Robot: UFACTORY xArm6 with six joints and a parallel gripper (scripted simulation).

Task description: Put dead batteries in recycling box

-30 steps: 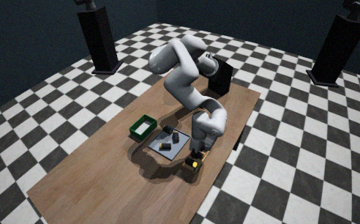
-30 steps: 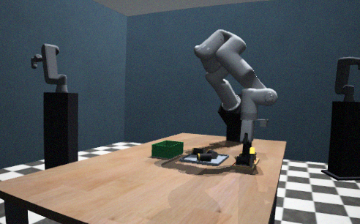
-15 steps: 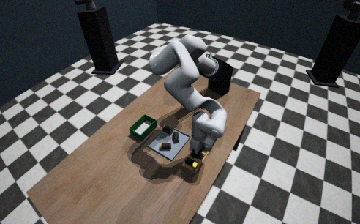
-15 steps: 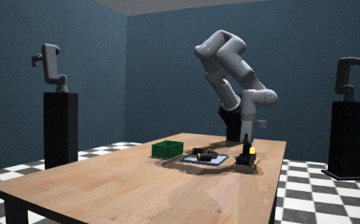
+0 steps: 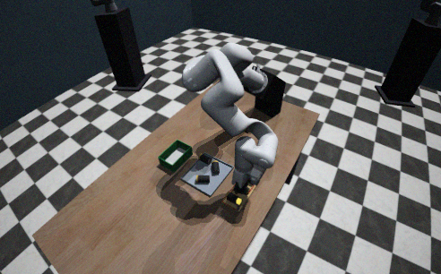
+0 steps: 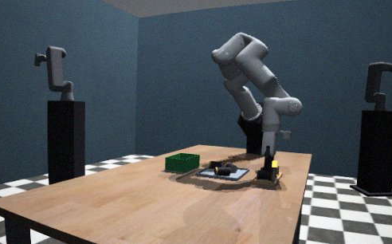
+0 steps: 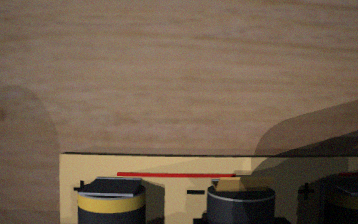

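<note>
Now: hand 80 mm past the grey tray, 180 mm to the left of it and 40 mm above it. From my hand the other things lie so: green recycling box 150 mm behind, 360 mm to the right, 30 mm below.
</note>
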